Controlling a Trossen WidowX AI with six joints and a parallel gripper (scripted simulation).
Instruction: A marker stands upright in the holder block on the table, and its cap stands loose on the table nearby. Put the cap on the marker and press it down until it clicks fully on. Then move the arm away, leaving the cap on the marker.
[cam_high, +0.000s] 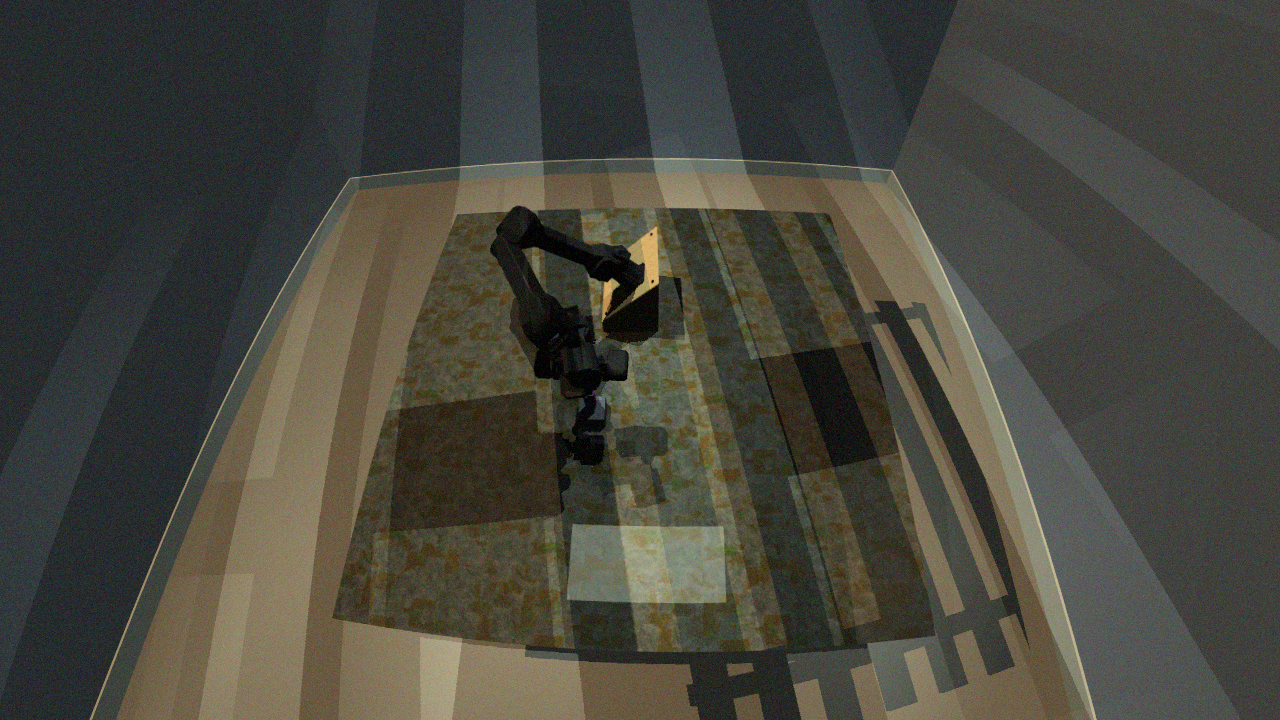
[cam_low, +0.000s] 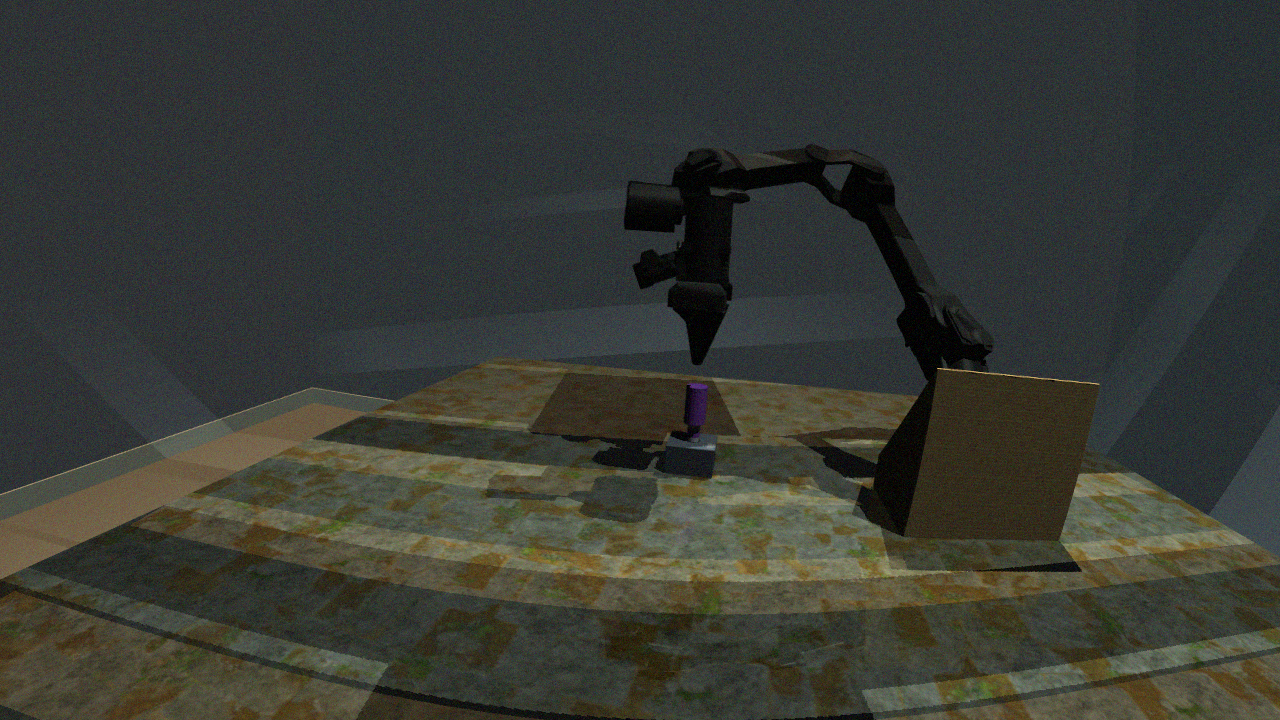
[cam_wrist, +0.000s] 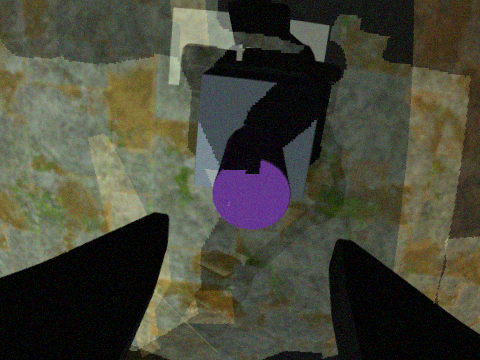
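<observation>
Now: the purple cap 6 cm below my gripper tip. Round my gripper tip: grey holder block (12 cm below).
</observation>
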